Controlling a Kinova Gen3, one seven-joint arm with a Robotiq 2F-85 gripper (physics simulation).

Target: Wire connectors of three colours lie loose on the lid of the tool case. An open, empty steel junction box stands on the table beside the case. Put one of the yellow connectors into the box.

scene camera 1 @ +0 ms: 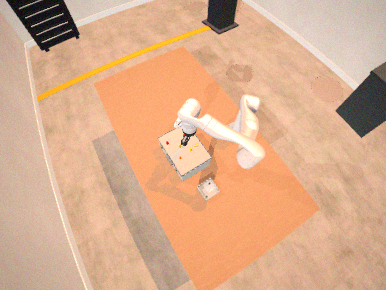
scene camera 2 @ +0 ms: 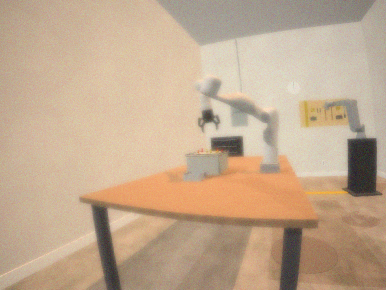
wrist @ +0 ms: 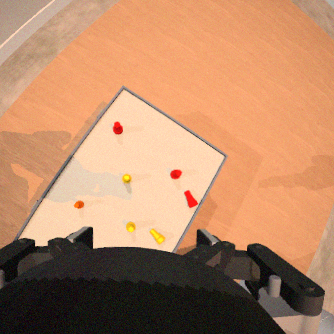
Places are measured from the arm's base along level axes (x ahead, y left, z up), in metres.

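Pixels of known places: gripper, fingertip midpoint: [scene camera 1: 189, 137] [scene camera 2: 210, 131] [wrist: 144, 239]; arm's base, link origin: [scene camera 1: 238, 128] [scene camera 2: 270, 162].
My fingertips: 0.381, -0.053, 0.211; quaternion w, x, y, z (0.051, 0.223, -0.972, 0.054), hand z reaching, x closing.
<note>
For each thing: its middle in the pictures, then the offset to it from my fingertips, as dx, dy, dz. Level surfaces: height alone.
- tool case, body centre: [wrist: 125, 193] [scene camera 1: 183, 152] [scene camera 2: 208, 161] +0.033, -0.025, -0.204
- second yellow connector, body centre: [wrist: 130, 227] +0.003, +0.015, -0.129
- third yellow connector, body centre: [wrist: 156, 235] -0.039, +0.010, -0.136
- steel junction box, body centre: [scene camera 2: 194, 176] [scene camera 1: 208, 189] +0.048, +0.254, -0.251
- red connector, body centre: [wrist: 117, 127] +0.094, -0.109, -0.128
- orange connector, body centre: [wrist: 78, 204] +0.086, +0.021, -0.130
- table, surface height: dz -0.270
My gripper [scene camera 1: 184, 144] [scene camera 2: 210, 130] [wrist: 144, 239] is open and empty, pointing down above the lid of the tool case [scene camera 1: 192, 174] [scene camera 2: 207, 164] [wrist: 150, 145]. In the wrist view, one yellow connector [wrist: 127, 178] stands near the middle of the lid. A second yellow connector [wrist: 130, 227] stands closer to the fingers, and a third yellow connector [wrist: 157, 236] lies on its side to its right, near the lid's edge. The steel junction box [scene camera 1: 202, 194] [scene camera 2: 194, 176] stands open beside the case; it does not show in the wrist view.
A red connector [wrist: 117, 128] stands near the lid's far corner. Another red one [wrist: 175, 174] and a lying red one [wrist: 190, 199] are near the right edge. An orange connector [wrist: 79, 204] is at the left. The arm's base stands on the table [scene camera 1: 260, 215] [scene camera 2: 200, 205].
</note>
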